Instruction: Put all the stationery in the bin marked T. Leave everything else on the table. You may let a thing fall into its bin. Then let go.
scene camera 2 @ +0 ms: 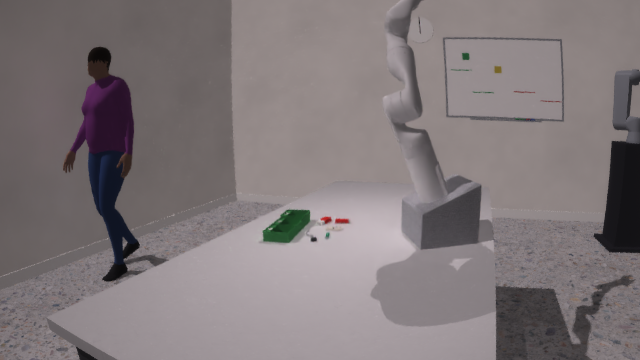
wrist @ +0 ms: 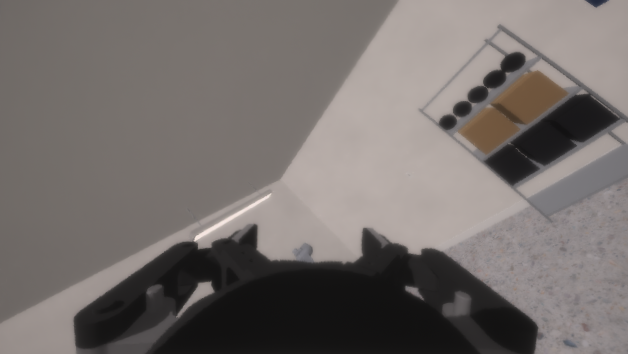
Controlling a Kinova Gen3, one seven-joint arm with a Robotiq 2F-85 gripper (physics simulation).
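Frame: origin at the arm's base, x left, y up, z ahead, level; millimetres.
Where they show: gripper, fingertip midpoint: point(wrist: 310, 237); arm's base, link origin: point(scene camera 2: 433, 196).
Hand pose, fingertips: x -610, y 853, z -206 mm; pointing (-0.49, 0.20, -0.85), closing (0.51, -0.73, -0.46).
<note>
Each offset is from my fingertips to the top centre of the thing. Level surfaces: height alone.
In scene camera 2, several small things lie on the table beside a green bin unit @[dx +631, dy -947, dz +681 mm] point(scene camera 2: 287, 232): a red and white piece @[dx +514, dy -973, dz +597 mm] point(scene camera 2: 325, 220), a red block-like piece @[dx +501, dy -972, dz +532 mm] point(scene camera 2: 342, 221), a pale flat piece @[dx +584, dy -979, dz +537 mm] point(scene camera 2: 334, 228), a small green piece @[dx +669, dy -976, dz +531 mm] point(scene camera 2: 327, 235) and a black piece @[dx +712, dy -978, dz +560 mm] point(scene camera 2: 313, 239) with a thin grey part. They are too small to tell which are stationery, and no letter T can be read on the bin unit. My gripper point(wrist: 310, 237) is open and empty in the wrist view, pointing at the walls, far from the things. It is out of the frame in scene camera 2.
The arm's grey base point(scene camera 2: 442, 220) stands at the right side of the table @[dy -986 mm] point(scene camera 2: 250, 300). A person point(scene camera 2: 107, 115) stands on the floor at the left. A second robot point(scene camera 2: 622, 100) stands at the far right. The wrist view shows a shelf rack point(wrist: 560, 66) with boxes.
</note>
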